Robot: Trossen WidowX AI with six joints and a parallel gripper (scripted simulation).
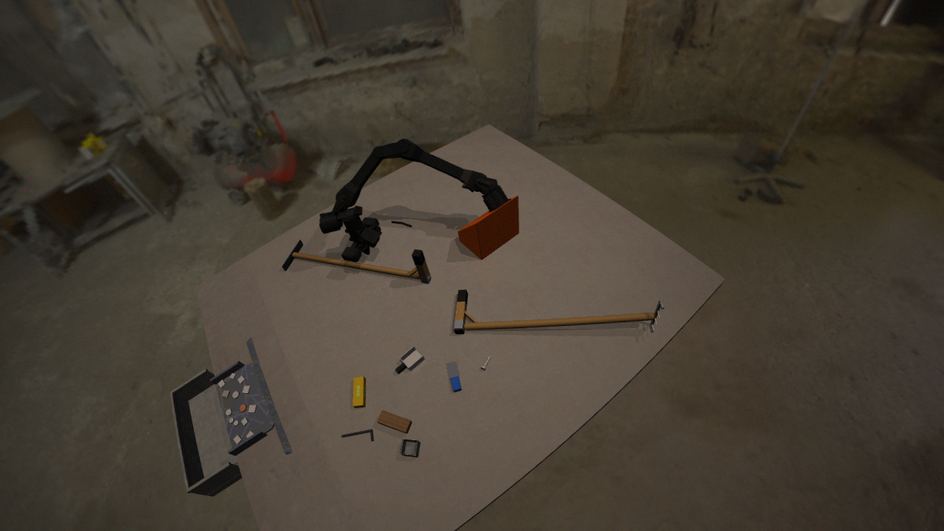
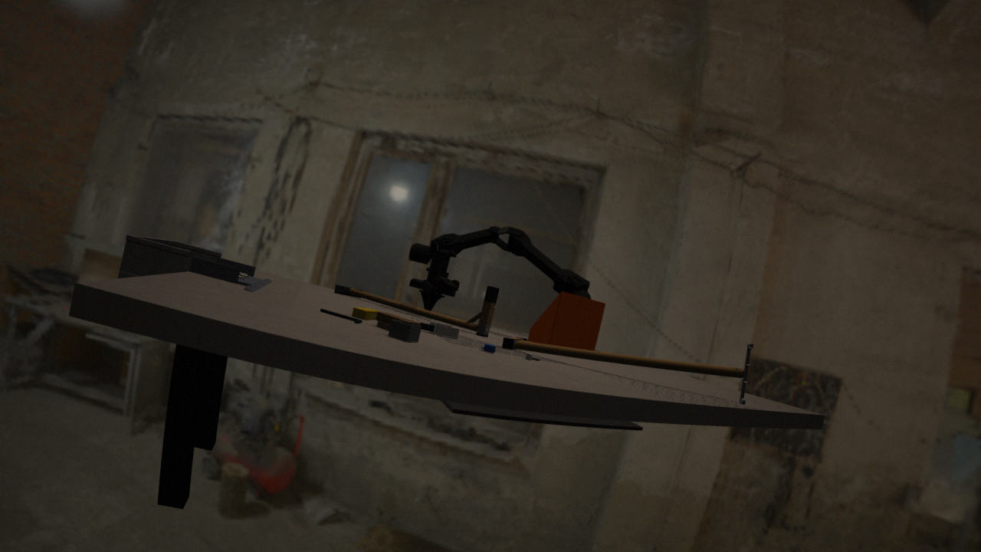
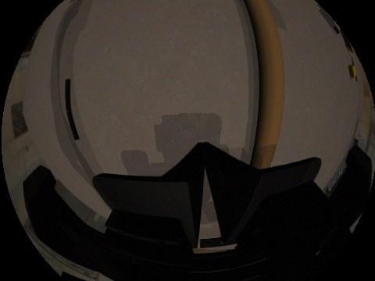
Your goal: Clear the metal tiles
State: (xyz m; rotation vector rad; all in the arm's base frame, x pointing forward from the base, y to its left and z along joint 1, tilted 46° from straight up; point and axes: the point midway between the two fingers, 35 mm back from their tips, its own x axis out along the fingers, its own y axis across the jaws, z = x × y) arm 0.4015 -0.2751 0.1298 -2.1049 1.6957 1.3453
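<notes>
My gripper tip is now 7 cm short of the wooden-shafted scraper, 1 cm to the right of it and 5 cm below it. From my gripper tip the other things lie so: wooden block: 26 cm ahead, 57 cm to the left; yellow block: 29 cm ahead, 43 cm to the left; blue piece: 6 cm ahead, 57 cm to the left, 1 cm below.
</notes>
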